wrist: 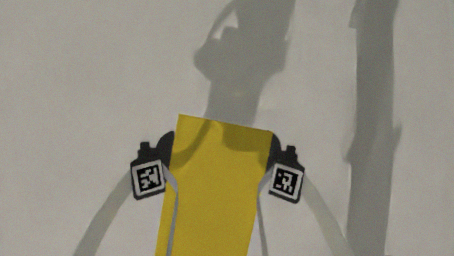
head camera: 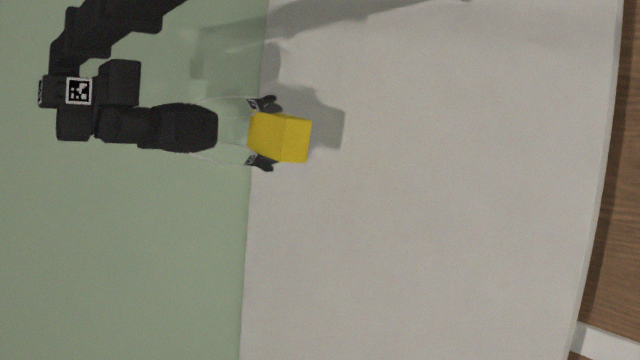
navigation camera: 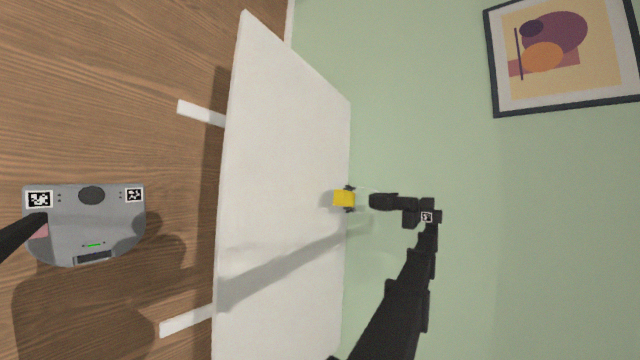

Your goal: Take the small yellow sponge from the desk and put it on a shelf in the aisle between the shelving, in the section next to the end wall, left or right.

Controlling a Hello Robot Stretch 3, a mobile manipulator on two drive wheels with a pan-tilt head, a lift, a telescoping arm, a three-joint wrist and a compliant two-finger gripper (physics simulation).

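Seen in the pictures: robot's base, link origin: (navigation camera: 92, 194).
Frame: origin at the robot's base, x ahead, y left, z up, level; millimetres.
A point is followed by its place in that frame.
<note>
The yellow sponge (head camera: 297, 141) @[y -627, x -10, z 882 mm] (navigation camera: 341, 198) @[y -626, x -14, z 897 mm] (wrist: 212, 215) is a block held between the two dark fingertips of my gripper (head camera: 267, 134) @[y -704, x -23, z 864 mm] (navigation camera: 349, 199) @[y -704, x -23, z 864 mm] (wrist: 218, 148) @[y -704, x -23, z 864 mm]. The gripper is shut on it, with one fingertip against each long side. The sponge is raised above the white desk (head camera: 425, 210) @[y -519, x 83, z 720 mm] (navigation camera: 280, 150) @[y -480, x 169, z 720 mm] (wrist: 70, 75), near the edge along the wall; its shadow lies apart from it in the head view. The shelving and the aisle do not show in these views.
The green wall (head camera: 125, 250) @[y -1062, x 222, z 1004 mm] (navigation camera: 425, 140) @[y -1066, x 255, z 1146 mm] stands behind the desk, with a framed picture (navigation camera: 544, 50) @[y -1074, x 583, z 1616 mm] on it. White desk legs (navigation camera: 200, 113) (navigation camera: 185, 321) stick out over the wooden floor (navigation camera: 125, 90) @[y -107, x 502, z 0 mm]. My grey base (navigation camera: 90, 220) @[y 6, x -93, z 160 mm] stands on the floor in front of the desk.
</note>
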